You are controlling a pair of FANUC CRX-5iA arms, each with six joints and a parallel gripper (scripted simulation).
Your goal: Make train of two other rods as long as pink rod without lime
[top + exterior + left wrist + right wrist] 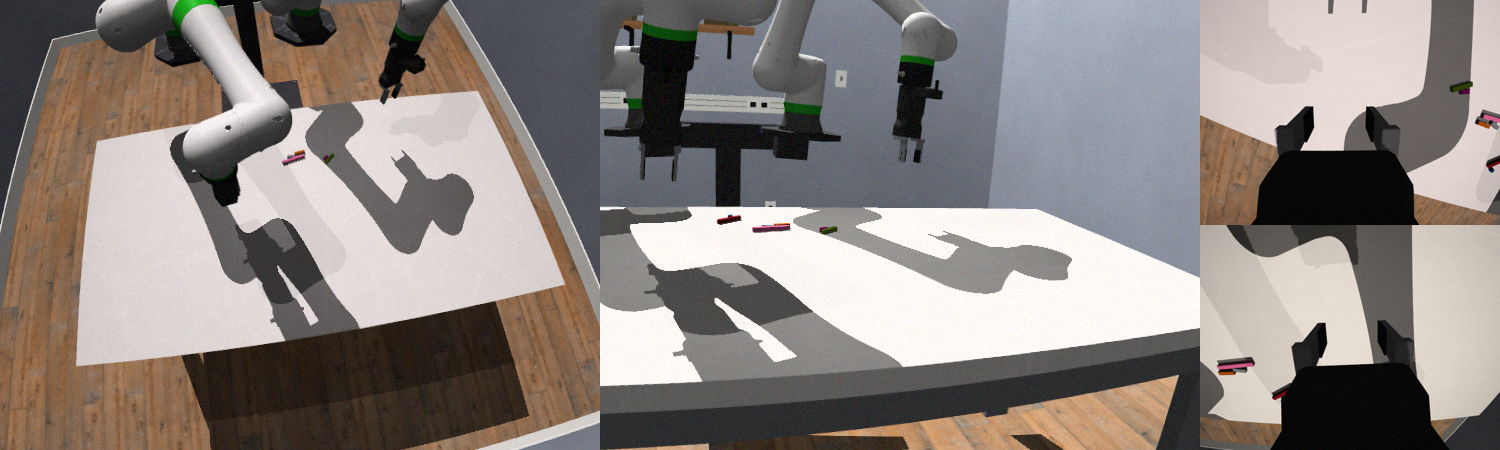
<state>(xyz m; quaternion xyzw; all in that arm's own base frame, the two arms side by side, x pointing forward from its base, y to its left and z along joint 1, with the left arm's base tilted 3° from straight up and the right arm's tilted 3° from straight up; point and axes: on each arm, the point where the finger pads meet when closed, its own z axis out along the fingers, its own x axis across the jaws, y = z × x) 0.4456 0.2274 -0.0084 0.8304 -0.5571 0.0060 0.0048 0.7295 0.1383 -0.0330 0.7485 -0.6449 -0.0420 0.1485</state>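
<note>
Now: right hand 320 mm past the blue rod, 170 mm above it and 130 mm to the right of it. Also, from my right hand: grey rod (220 mm to the left, 210 mm behind, 170 mm below); then red rod (290 mm behind, 170 mm below, 130 mm to the left); then pink rod (230 mm to the left, 200 mm behind, 170 mm below).
</note>
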